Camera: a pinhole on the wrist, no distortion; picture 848 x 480 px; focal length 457.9 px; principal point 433.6 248.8 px. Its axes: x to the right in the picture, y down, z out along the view. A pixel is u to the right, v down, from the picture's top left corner.
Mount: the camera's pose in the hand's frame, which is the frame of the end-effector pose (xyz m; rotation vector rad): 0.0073 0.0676 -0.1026 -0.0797 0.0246 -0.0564
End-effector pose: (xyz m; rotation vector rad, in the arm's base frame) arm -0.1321 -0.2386 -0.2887 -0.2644 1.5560 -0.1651
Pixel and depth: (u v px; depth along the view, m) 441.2 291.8 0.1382
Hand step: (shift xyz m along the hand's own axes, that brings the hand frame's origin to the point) 0.0140 0.0913 0.0340
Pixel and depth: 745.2 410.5 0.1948
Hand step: 0.1486 0.1438 0.0830
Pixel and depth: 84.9 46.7 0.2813
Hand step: -0.2058 -0.0215 0.1925
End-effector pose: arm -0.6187 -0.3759 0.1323 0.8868 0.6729 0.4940
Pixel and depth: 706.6 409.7 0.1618
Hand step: 0.1111 0.1314 0.0519
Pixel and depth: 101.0 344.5 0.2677
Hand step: -0.1765 0.1555 0.1640
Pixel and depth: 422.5 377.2 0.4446
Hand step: 0.0154 0.2274 0.3307
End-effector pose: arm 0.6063 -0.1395 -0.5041 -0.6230 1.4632 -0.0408
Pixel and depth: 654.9 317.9 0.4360
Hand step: 0.2329 0.1554 0.3219
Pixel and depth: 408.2 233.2 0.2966
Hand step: -0.0017 0.0819 0.1941
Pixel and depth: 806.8 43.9 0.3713
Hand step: 0.3101 -0.0858 0.2740
